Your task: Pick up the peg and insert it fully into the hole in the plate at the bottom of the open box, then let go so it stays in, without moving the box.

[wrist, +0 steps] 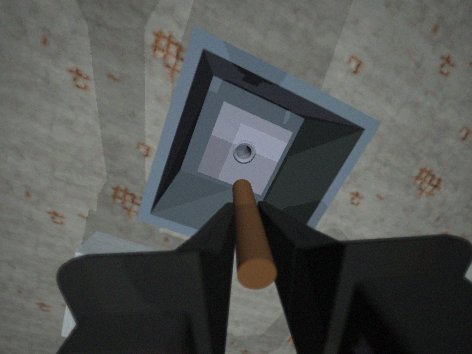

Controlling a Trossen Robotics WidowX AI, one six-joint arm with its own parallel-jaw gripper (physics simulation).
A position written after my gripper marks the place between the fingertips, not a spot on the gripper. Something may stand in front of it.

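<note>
Looking at the scene, I find my gripper (pixel 245 209). There is an orange-brown peg (pixel 255 266), and I can also see a blue-grey box (pixel 329 136). A pale square plate (pixel 265 141) is in the picture with them.
</note>
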